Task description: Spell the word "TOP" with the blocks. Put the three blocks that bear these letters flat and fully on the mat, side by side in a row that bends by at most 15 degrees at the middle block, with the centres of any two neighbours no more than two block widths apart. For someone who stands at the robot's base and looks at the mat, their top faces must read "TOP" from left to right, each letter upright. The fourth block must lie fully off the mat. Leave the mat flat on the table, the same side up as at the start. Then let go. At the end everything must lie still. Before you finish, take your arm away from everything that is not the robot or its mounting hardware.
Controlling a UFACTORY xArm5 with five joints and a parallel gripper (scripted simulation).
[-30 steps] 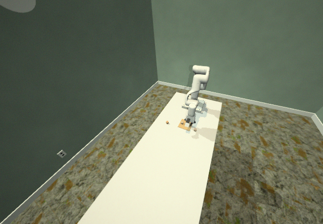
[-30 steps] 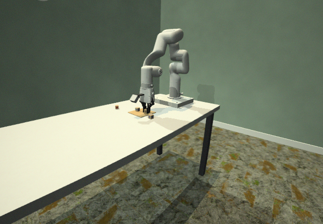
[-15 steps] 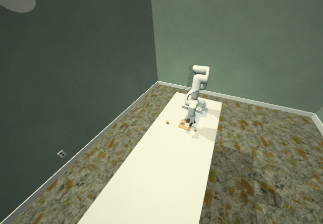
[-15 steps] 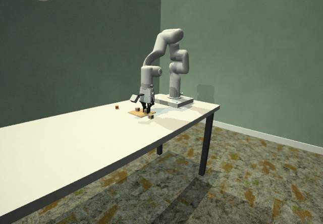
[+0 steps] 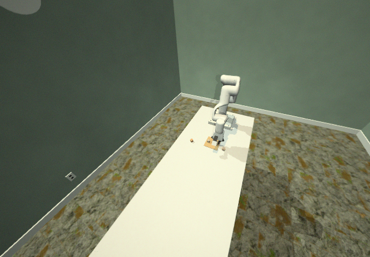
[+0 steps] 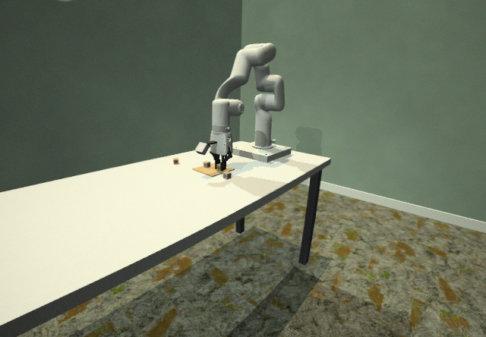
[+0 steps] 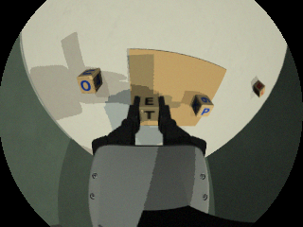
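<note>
Now: the tan mat 40 mm to the right of my hand, 30 mm below it and 10 mm ahead of it.
</note>
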